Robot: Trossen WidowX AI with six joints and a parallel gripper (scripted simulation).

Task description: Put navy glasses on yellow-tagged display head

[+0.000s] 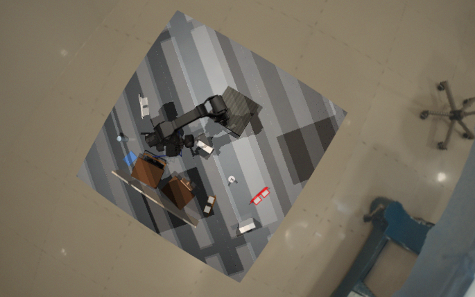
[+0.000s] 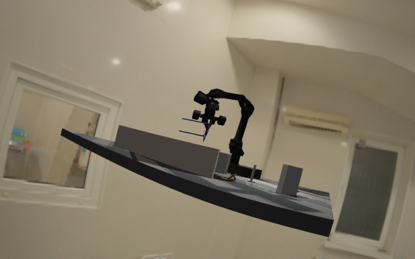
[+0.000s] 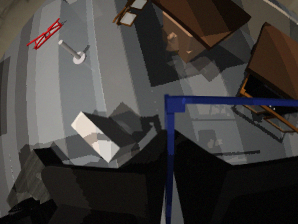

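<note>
The small post lies 310 mm to the left of my gripper tip, 180 mm below it and 30 mm ahead of it. Round my gripper tip: pale bar 340 mm ahead, 150 mm below, 40 mm to the right; then head 200 mm ahead, 150 mm below, 140 mm to the right; then blue tag 310 mm to the right, 230 mm ahead, 200 mm below.
</note>
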